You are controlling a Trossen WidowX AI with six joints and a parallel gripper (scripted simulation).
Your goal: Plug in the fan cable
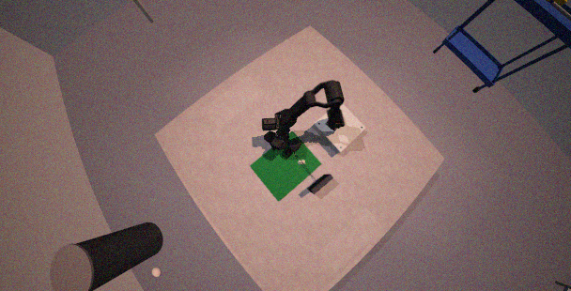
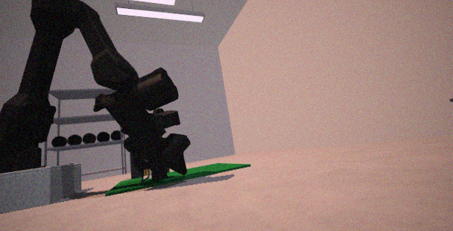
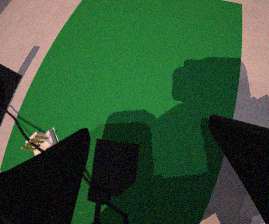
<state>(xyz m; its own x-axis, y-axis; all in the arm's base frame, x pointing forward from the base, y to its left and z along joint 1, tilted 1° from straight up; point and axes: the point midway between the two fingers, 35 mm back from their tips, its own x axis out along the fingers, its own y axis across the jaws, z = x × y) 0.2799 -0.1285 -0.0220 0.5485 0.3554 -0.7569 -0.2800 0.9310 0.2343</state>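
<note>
The dark plug lies 3 cm behind my gripper tip and 2 cm to the left of it. Round my gripper tip: black fan 24 cm to the left, 4 cm above, 1 cm behind; green board 6 cm to the left, 3 cm below, 3 cm ahead.
</note>
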